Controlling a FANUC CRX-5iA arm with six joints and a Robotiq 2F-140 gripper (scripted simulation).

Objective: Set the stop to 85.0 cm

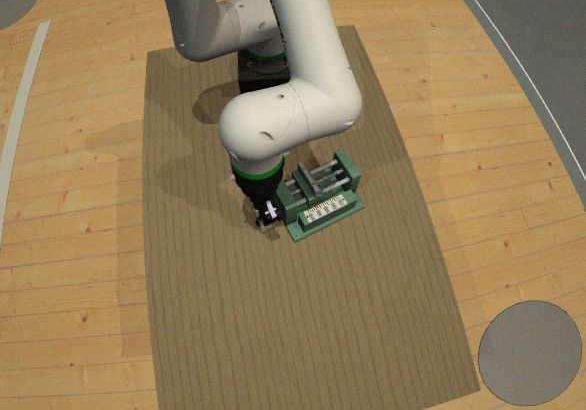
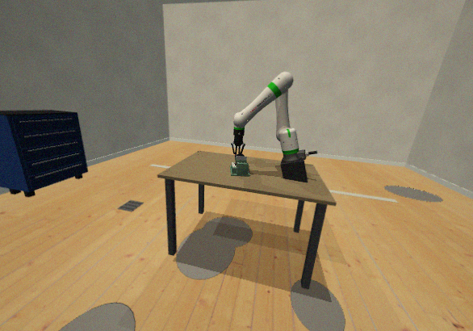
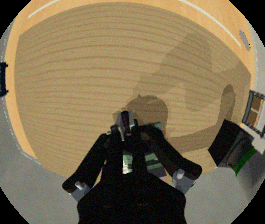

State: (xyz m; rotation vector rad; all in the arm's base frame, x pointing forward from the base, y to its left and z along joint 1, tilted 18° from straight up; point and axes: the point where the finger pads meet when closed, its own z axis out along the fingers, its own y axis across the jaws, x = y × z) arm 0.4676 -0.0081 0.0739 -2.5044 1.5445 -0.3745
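The stop block is 70 mm behind my hand, 110 mm to the left of it and 20 mm above it.
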